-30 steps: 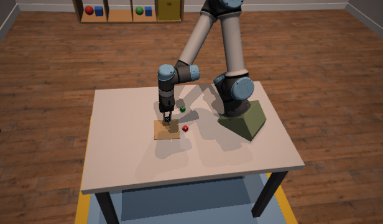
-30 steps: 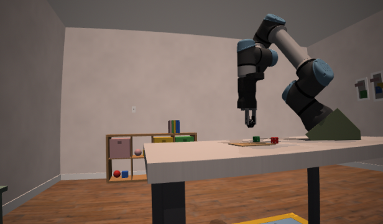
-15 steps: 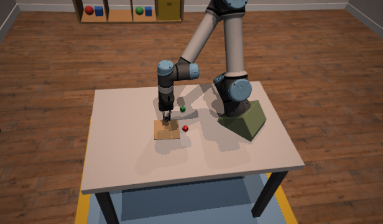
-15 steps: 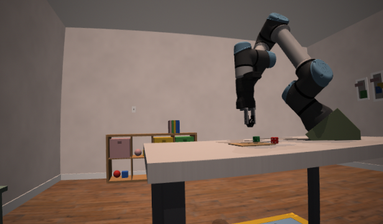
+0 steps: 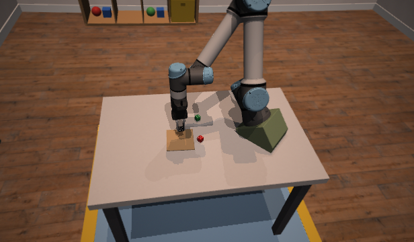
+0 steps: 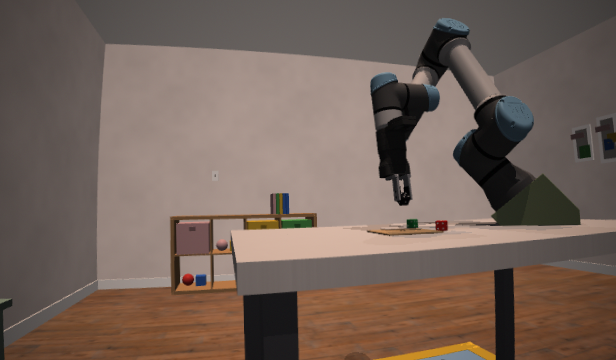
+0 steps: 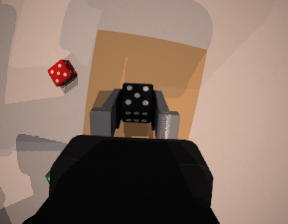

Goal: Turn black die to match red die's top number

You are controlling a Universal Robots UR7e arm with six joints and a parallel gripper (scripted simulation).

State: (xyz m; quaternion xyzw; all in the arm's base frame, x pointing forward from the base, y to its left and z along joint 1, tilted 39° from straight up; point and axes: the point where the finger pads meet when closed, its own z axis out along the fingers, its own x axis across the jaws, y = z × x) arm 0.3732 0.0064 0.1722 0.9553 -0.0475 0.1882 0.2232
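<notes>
The black die lies 10 mm below my hand. Round my hand: red die: 90 mm behind, 40 mm to the left, 80 mm below; green die: 140 mm behind, 100 mm to the right, 80 mm below; tan mat: 100 mm below.
</notes>
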